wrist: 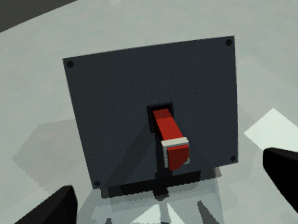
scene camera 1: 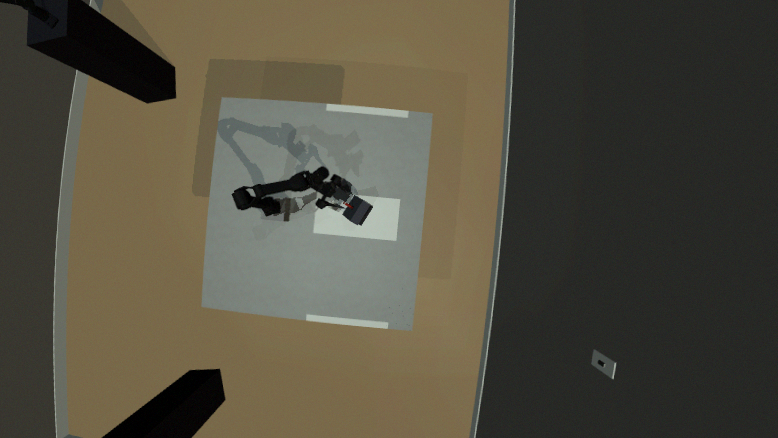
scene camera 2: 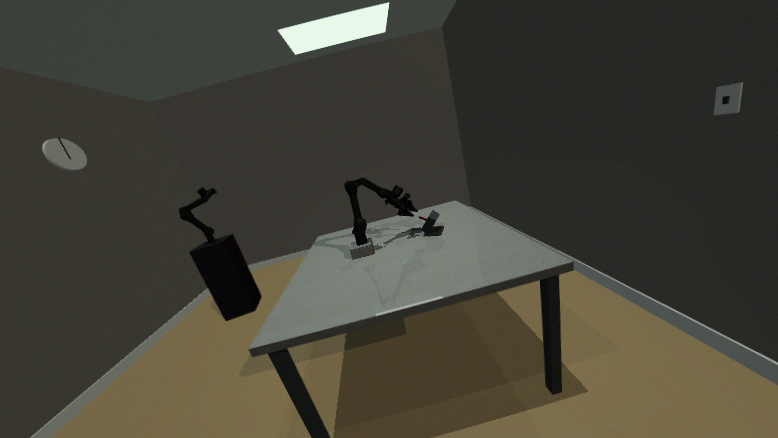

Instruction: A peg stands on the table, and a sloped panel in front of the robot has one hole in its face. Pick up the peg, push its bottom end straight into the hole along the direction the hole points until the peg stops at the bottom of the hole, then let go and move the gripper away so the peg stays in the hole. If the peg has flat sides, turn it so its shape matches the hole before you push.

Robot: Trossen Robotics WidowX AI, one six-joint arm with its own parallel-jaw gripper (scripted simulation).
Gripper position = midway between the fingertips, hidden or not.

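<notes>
There's a panel (wrist: 110,90) in the wrist view, and the gripper (wrist: 173,176) is there as well, open and holding nothing.
</notes>
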